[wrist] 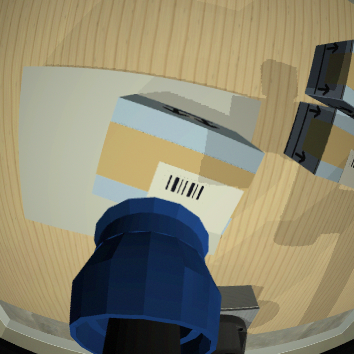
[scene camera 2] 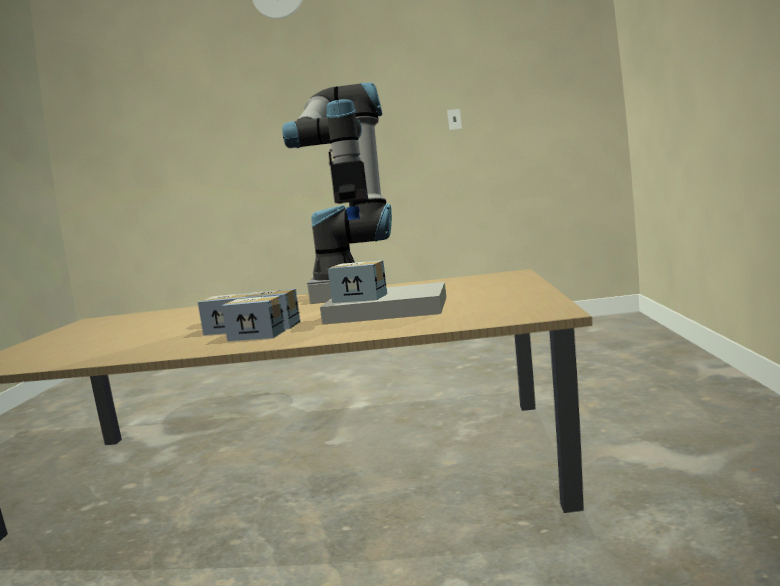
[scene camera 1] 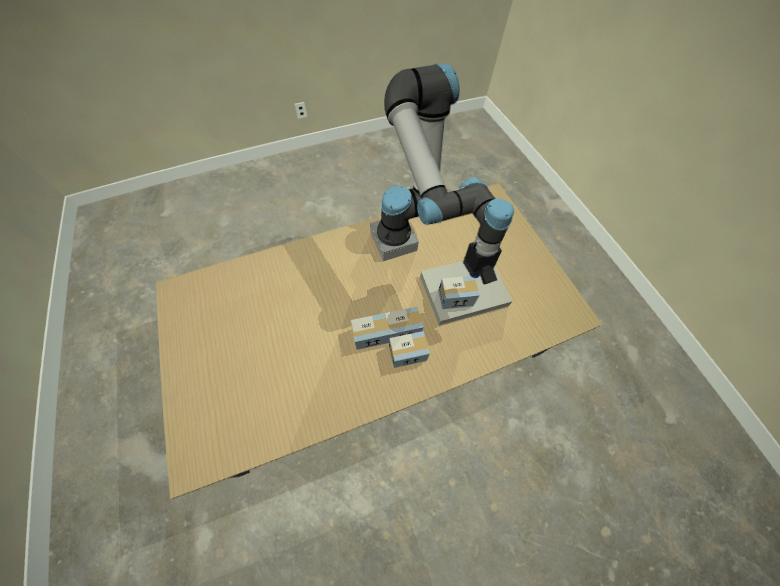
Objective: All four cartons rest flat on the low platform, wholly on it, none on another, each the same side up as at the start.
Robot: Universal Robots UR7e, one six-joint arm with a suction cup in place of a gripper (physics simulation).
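Frame: origin at the arm's base, x back, y right, z up, level; millimetres.
Seen in the pictures: hand at its tool point: (wrist: 150, 247) (scene camera 2: 354, 219); arm's base at its link origin: (scene camera 1: 393, 232).
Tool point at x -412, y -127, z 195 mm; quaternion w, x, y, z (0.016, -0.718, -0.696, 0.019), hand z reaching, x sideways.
Observation:
Pixels of each thing's top centre, then the offset from my tool point to it. Level surfaces: height alone.
- carton at its top centre: (wrist: 176, 173) (scene camera 2: 355, 264) (scene camera 1: 460, 286) dx +23, dy +13, dz -124 mm
- grey low platform at its top centre: (wrist: 118, 167) (scene camera 2: 385, 293) (scene camera 1: 466, 285) dx +57, dy -56, dz -219 mm
- wooden table at its surface level: dz -267 mm
One carton (scene camera 1: 459, 291) (scene camera 2: 356, 280) (wrist: 168, 154), blue-grey with a tan band and a barcode label on top, rests flat on the grey low platform (scene camera 1: 494, 299) (scene camera 2: 413, 298) (wrist: 60, 140), arrows pointing up. My blue suction cup (wrist: 151, 228) (scene camera 2: 353, 213) (scene camera 1: 482, 272) hangs above that carton, clear of it, and holds nothing. Three more cartons lie close together on the table left of the platform: one at the front (scene camera 1: 409, 348) (scene camera 2: 251, 316), one behind it to the left (scene camera 1: 369, 330) (scene camera 2: 212, 314) and one behind to the right (scene camera 1: 399, 319). Two of them show at the right edge of the wrist view (wrist: 316, 140) (wrist: 331, 74).
The wooden table (scene camera 1: 242, 349) (scene camera 2: 504, 302) bears everything. The arm's grey base (scene camera 1: 395, 244) stands behind the platform. The table's front edge runs close in front of the cartons in scene camera 2.

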